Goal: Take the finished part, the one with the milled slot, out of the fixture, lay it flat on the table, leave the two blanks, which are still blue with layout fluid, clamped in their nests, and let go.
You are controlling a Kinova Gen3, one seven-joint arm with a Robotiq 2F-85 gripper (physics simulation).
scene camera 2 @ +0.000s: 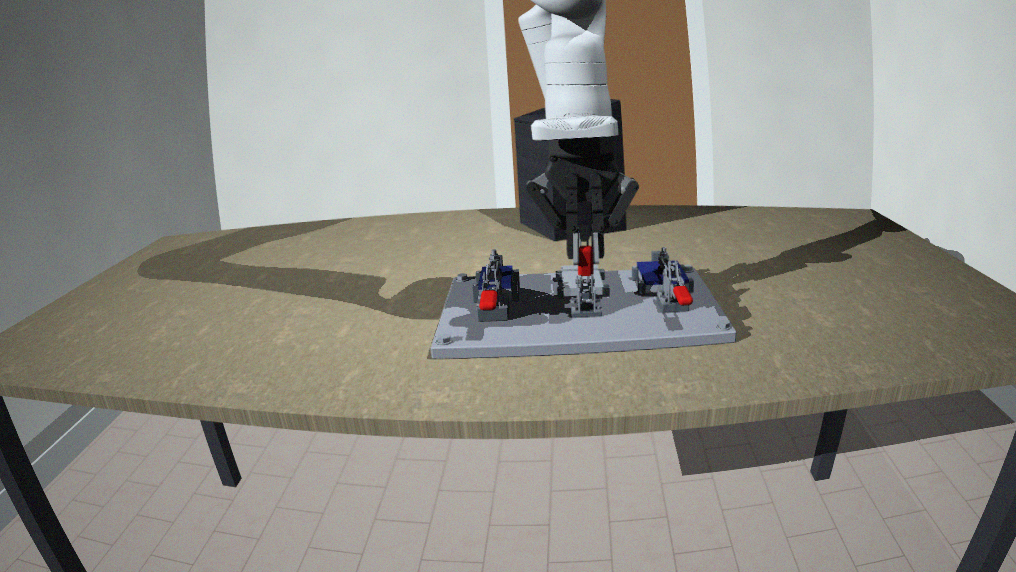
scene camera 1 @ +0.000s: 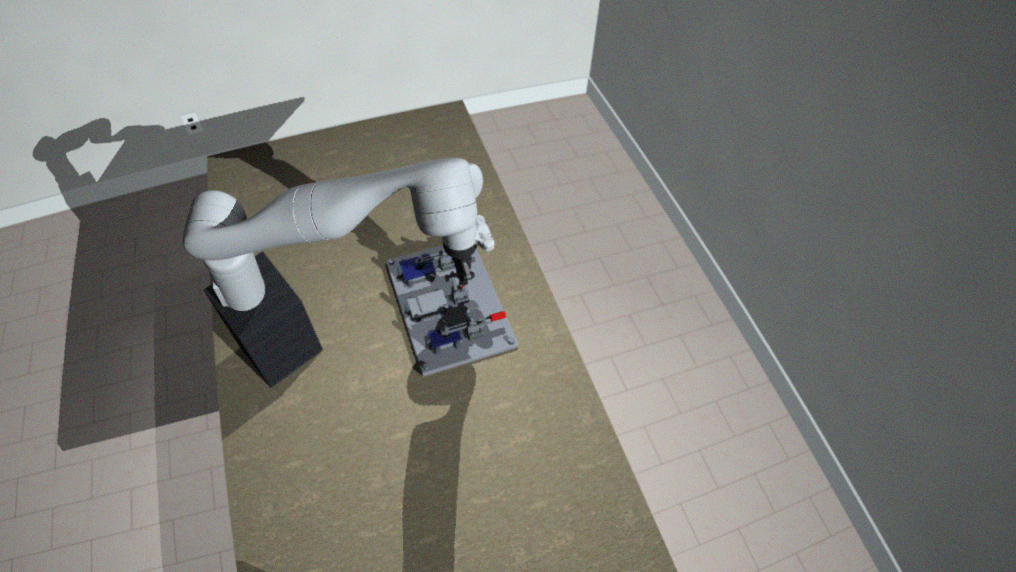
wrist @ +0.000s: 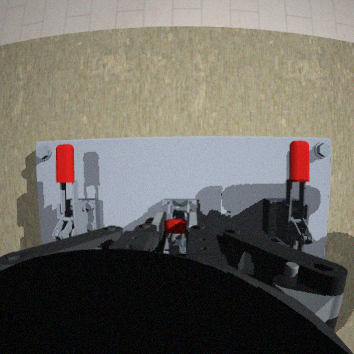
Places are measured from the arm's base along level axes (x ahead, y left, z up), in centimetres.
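Pixels of known places: gripper, fingertip midpoint: (scene camera 2: 585, 262) (scene camera 1: 462, 280) (wrist: 176, 224); arm's base, link origin: (scene camera 1: 243, 290).
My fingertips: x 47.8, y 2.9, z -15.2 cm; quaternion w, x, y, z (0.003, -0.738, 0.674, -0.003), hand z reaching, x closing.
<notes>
For each thing: its top centre in the pictures, then the offset to it from my fingertips. Level surfaces: height alone.
- finished part, top centre: (scene camera 2: 581, 275) (scene camera 1: 427, 302) dx -9.2, dy -1.0, dz -4.8 cm
- fixture plate, top centre: (wrist: 179, 241) (scene camera 2: 584, 302) (scene camera 1: 448, 300) dx -3.9, dy -0.4, dz -6.4 cm
- middle clamp's red handle, top centre: (wrist: 175, 230) (scene camera 2: 585, 245) dx +0.2, dy +0.0, dz +2.1 cm
- table, surface height: dz -7.9 cm
The finished part (scene camera 1: 426, 303) is light grey and sits in the middle nest of the fixture plate (scene camera 1: 492, 287) (scene camera 2: 568, 339) (wrist: 175, 160); its slot cannot be made out. Blue blanks sit in the outer nests: one blank (scene camera 1: 416, 269) (scene camera 2: 650, 272) and the other blank (scene camera 1: 445, 338) (scene camera 2: 505, 272). My gripper (scene camera 1: 462, 282) (scene camera 2: 585, 248) (wrist: 176, 224) is shut on the middle clamp's red handle (scene camera 2: 585, 261) (wrist: 175, 226), which stands roughly upright. The gripper's body hides the nests in the wrist view. Whether the middle clamp's pad touches the part cannot be told.
The outer clamps' red handles lie low on either side: one handle (scene camera 2: 682, 294) (wrist: 65, 163) and the other handle (scene camera 1: 497, 316) (scene camera 2: 488, 299) (wrist: 299, 161). Bolt heads (scene camera 2: 443, 340) (wrist: 321, 150) stand at the plate's corners. The table (scene camera 1: 511, 454) (scene camera 2: 284, 355) (wrist: 175, 80) surrounds the plate.
</notes>
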